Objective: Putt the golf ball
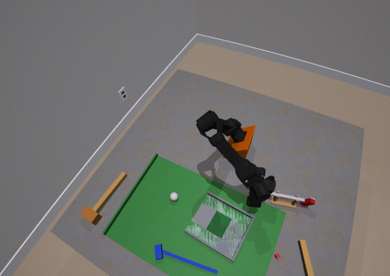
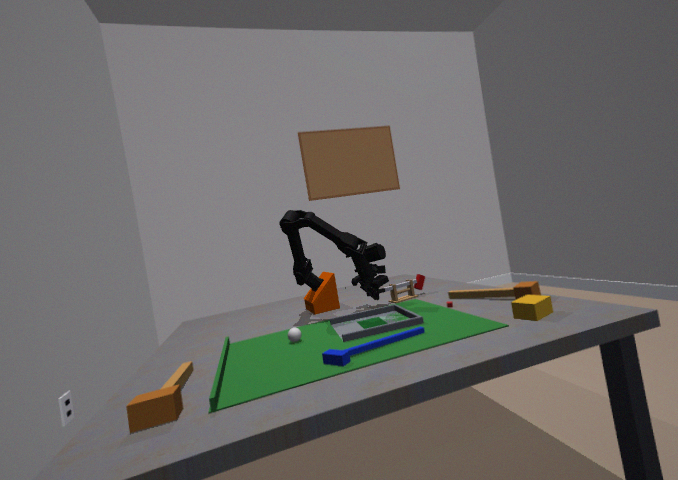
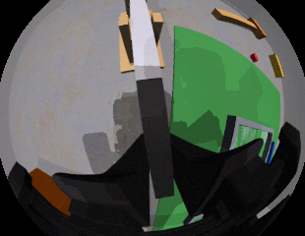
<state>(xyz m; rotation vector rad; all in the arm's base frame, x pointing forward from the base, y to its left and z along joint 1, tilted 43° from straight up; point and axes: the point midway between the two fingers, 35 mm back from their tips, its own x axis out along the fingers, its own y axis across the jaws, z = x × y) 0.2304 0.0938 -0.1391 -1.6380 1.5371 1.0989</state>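
The red putter is 110 mm to the left of my gripper tip, 30 mm above it and 20 mm behind it. The rest, counted from my gripper tip: red cube 230 mm ahead, 160 mm to the left, 20 mm below; wooden stand 130 mm to the left, 20 mm behind; green mat 250 mm ahead, 230 mm to the right, 30 mm below.
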